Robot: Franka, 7 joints.
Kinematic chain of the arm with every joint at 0, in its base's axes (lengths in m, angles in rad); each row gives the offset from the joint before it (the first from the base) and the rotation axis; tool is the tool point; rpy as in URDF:
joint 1: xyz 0 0 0.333 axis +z
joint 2: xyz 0 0 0 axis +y
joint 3: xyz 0 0 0.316 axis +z
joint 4: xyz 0.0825 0 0 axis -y
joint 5: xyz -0.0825 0 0.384 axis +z
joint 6: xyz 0 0 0 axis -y
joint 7: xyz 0.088 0 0 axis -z
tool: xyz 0 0 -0.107 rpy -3.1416 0 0
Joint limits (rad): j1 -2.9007..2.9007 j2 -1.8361..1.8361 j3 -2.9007..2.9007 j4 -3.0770..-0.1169 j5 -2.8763..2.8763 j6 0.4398..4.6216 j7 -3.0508..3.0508
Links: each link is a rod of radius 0.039 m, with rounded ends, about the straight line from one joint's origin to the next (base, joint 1, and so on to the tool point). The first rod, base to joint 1, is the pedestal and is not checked.
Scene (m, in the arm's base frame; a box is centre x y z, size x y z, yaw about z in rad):
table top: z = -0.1
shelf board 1: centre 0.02 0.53 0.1 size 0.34 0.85 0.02 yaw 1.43
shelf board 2: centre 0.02 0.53 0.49 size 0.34 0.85 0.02 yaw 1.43
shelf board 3: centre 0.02 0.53 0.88 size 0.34 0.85 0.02 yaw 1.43
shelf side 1: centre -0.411 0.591 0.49 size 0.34 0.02 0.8 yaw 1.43
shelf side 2: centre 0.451 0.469 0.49 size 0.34 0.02 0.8 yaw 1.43
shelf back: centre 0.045 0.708 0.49 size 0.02 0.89 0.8 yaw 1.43
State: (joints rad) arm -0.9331 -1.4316 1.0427 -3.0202 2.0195 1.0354 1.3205
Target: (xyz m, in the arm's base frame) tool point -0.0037 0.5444 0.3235
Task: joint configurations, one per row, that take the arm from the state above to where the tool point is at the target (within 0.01 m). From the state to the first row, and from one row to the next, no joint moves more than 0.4 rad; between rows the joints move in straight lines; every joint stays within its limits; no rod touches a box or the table.
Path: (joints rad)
1: -1.1105 -1.3282 0.6492 -3.0316 2.0047 1.0235 1.3851
2: -1.2879 -1.2247 0.2556 -3.0429 1.9900 1.0116 1.4496
3: -1.4653 -1.1213 -0.1379 -3.0543 1.9752 0.9997 1.5142
4: -1.6428 -1.0179 -0.5314 -3.0656 1.9605 0.9877 1.5788
5: -1.8202 -0.9144 -0.9250 -3.0770 1.9457 0.9758 1.6433
6: -2.0903 -0.9148 -1.2448 -3.0770 1.8552 0.8418 1.5626
7: -2.3604 -0.9152 -1.5646 -3.0770 1.7646 0.7078 1.4819
8: -2.6306 -0.9155 -1.8844 -3.0770 1.6741 0.5738 1.4012
9: -2.9007 -0.9159 -2.2042 -3.0770 1.5836 0.4398 1.3205
10: -2.7886 -1.2226 -1.9840 -2.7813 1.9500 0.4398 1.3205
11: -2.6765 -1.5294 -1.7638 -2.4857 2.3165 0.4398 1.3205
12: -2.5644 -1.8361 -1.5436 -2.1900 2.6830 0.4398 1.3205

